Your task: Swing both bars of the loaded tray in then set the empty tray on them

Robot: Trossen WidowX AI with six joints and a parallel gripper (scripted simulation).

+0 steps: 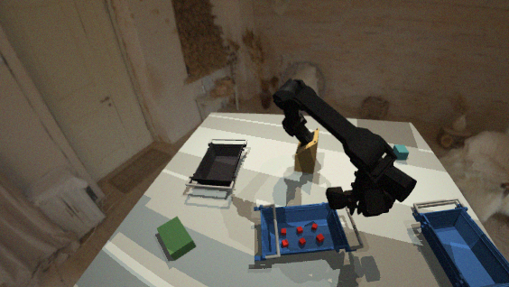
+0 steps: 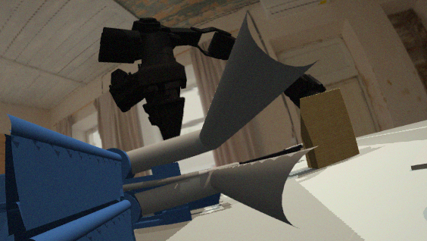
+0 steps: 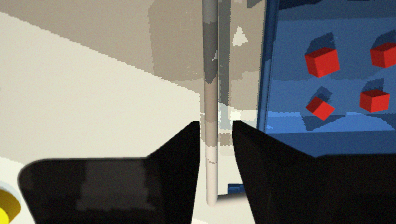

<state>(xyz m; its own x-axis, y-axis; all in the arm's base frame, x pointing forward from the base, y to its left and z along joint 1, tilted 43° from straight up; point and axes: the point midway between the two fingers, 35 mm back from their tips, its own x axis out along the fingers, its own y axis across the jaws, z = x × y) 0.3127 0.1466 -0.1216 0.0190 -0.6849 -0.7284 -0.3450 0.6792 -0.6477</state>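
My gripper tip is now 17 cm past the black tray, 53 cm to the left of it and 5 cm above it. From my gripper tip the other things lie so: yellow disc: 23 cm behind, 20 cm to the left, 9 cm below; then teal cube: 46 cm behind, 24 cm to the left, 7 cm below; then flat tan card: 36 cm behind, 10 cm to the left, 9 cm below.
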